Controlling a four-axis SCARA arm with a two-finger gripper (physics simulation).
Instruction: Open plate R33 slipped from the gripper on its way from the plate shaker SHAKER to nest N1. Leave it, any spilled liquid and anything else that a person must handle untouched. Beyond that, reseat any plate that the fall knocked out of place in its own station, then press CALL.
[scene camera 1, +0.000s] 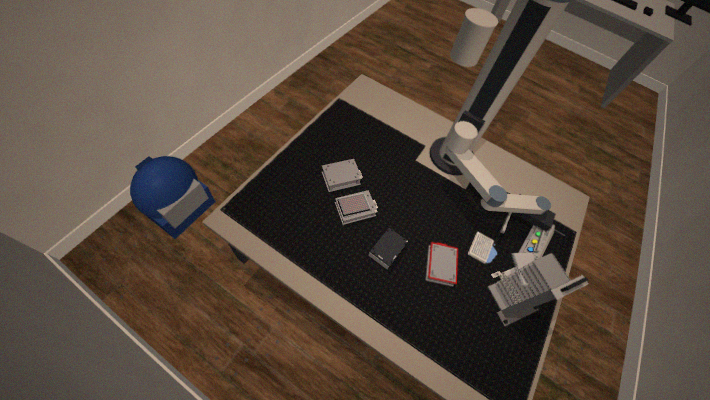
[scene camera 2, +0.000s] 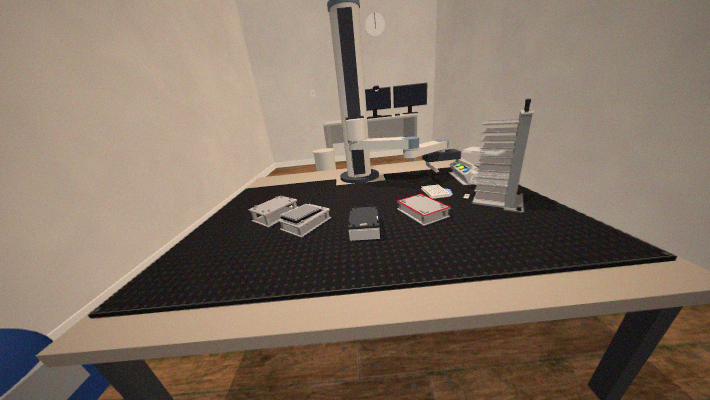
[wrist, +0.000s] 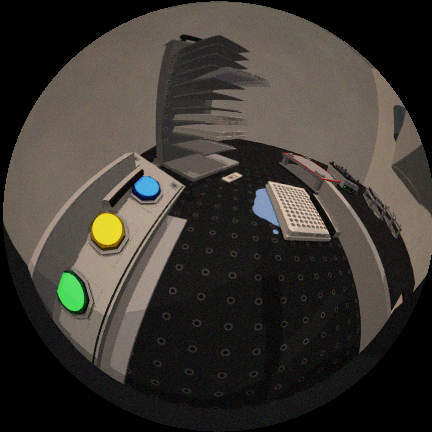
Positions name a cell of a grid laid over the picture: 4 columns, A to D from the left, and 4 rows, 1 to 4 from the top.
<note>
The gripper (wrist: C2) touches a button box (wrist: A3). Also in view: a dark box (scene camera 1: C3).
</note>
